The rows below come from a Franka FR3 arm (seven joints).
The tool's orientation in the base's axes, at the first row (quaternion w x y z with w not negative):
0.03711, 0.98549, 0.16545, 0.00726
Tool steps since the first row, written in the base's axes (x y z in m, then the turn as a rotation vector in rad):
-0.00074, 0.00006, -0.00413, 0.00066, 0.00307, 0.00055
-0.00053, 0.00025, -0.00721, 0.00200, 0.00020, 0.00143
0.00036, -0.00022, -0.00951, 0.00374, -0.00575, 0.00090
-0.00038, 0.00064, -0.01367, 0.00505, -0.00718, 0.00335
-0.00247, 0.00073, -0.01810, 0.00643, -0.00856, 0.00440
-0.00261, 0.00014, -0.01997, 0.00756, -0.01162, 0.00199
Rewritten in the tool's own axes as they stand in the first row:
-0.00069, -0.00061, 0.00409, 0.00163, -0.00264, -0.00075
-0.00043, -0.00095, 0.00716, 0.00196, 0.00057, -0.00139
0.00025, -0.00039, 0.00951, 0.00166, 0.00670, -0.00039
-0.00018, -0.00176, 0.01358, 0.00243, 0.00866, -0.00270
-0.00213, -0.00286, 0.01793, 0.00329, 0.01049, -0.00361
-0.00246, -0.00249, 0.01983, 0.00335, 0.01356, -0.00096

